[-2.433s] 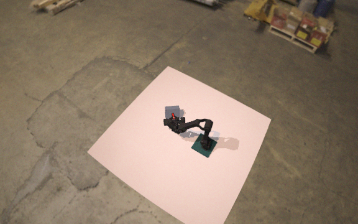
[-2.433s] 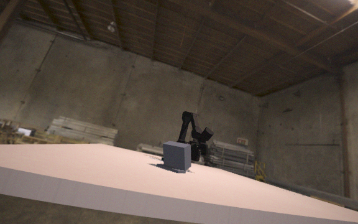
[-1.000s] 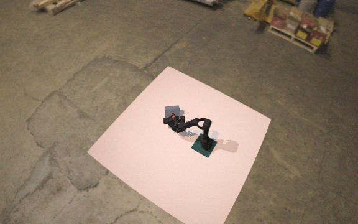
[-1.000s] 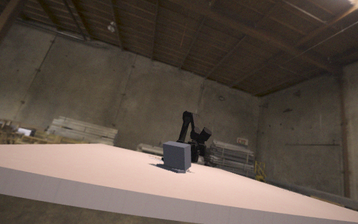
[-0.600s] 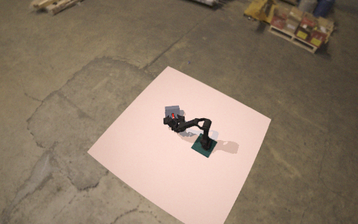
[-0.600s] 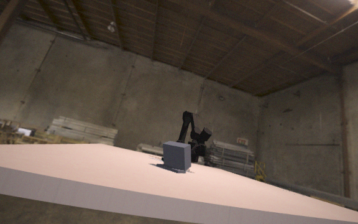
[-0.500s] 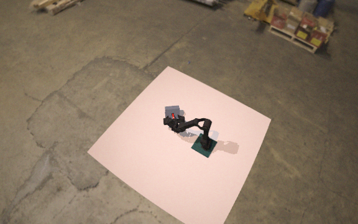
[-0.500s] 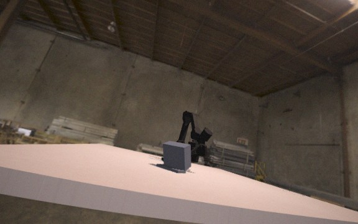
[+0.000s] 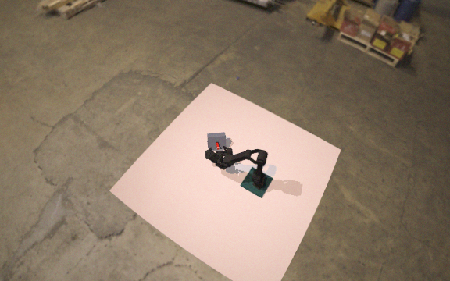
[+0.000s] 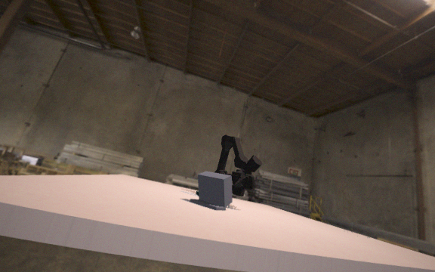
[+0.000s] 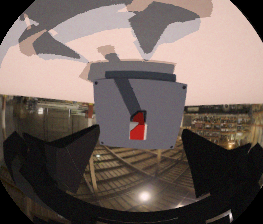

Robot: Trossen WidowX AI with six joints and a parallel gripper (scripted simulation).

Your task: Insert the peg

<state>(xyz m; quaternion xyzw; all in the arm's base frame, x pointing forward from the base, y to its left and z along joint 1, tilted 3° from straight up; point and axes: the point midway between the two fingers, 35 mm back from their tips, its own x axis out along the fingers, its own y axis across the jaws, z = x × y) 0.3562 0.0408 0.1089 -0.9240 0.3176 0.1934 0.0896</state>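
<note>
Now: the red peg 10 mm to the right of my gripper tip and 10 mm below it. From my gripper tip the other things lie so: grey sloped panel: 50 mm ahead, 40 mm to the right, 20 mm below.
</note>
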